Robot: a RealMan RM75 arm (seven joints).
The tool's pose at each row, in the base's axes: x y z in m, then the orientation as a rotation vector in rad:
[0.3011 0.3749 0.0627 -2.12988 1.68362 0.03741]
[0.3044 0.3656 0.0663 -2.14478 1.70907 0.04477]
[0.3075 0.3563 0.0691 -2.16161 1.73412 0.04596]
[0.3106 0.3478 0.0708 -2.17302 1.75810 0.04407]
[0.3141 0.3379 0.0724 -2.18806 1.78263 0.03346]
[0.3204 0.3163 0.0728 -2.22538 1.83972 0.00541]
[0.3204 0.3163 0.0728 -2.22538 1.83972 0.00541]
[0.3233 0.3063 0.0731 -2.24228 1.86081 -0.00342]
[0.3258 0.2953 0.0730 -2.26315 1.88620 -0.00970]
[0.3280 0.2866 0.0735 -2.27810 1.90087 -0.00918]
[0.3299 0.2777 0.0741 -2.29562 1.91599 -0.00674]
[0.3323 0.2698 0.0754 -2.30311 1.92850 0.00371]
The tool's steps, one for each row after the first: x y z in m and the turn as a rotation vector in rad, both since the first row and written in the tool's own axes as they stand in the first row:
[0.0085 -0.0026 -0.0057 -0.02357 0.01448 0.00893]
[0.0171 -0.0047 -0.0107 -0.04556 0.03296 0.01577]
[0.0253 -0.0066 -0.0144 -0.06217 0.05028 0.02376]
[0.0349 -0.0086 -0.0184 -0.07771 0.07401 0.02913]
[0.0564 -0.0108 -0.0246 -0.11452 0.13171 0.03989]
[0.0564 -0.0108 -0.0246 -0.11452 0.13171 0.03989]
[0.0664 -0.0119 -0.0276 -0.13102 0.15341 0.04271]
[0.0772 -0.0123 -0.0307 -0.15313 0.17740 0.04646]
[0.0857 -0.0129 -0.0336 -0.16954 0.19026 0.04801]
[0.0942 -0.0133 -0.0367 -0.18863 0.20341 0.04900]
[0.1018 -0.0146 -0.0400 -0.20317 0.20711 0.05383]

